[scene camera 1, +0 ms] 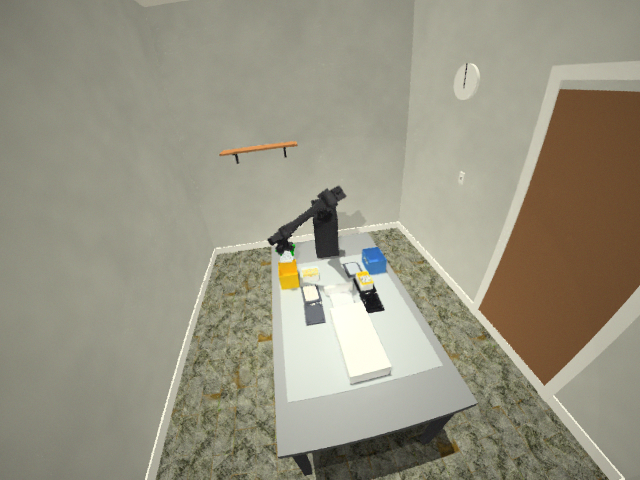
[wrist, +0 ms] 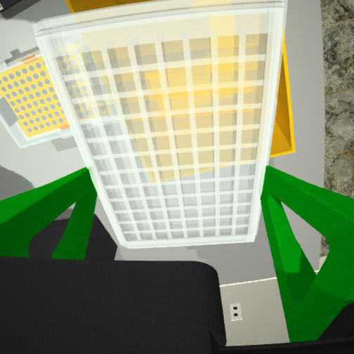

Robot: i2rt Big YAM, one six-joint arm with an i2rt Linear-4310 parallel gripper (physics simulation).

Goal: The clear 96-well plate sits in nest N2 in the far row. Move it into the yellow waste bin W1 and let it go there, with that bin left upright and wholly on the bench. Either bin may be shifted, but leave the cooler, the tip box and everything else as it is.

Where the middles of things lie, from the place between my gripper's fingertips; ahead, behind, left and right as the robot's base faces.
Now: hand 10 mm short of the clear 96-well plate (wrist: 173, 115) and 10 mm to the left of it.
